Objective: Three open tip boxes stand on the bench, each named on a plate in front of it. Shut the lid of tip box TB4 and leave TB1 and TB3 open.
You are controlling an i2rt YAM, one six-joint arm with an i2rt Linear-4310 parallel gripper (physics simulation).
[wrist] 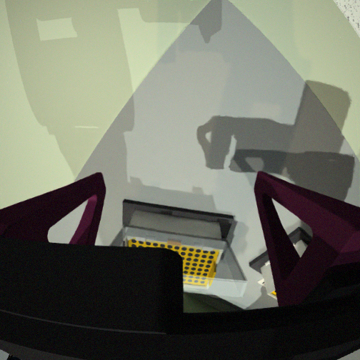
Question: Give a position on a grey mat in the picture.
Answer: At 222,103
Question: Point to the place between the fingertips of the gripper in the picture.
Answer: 179,180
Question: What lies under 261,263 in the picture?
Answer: A tip box.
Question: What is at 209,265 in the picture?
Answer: A clear lid.
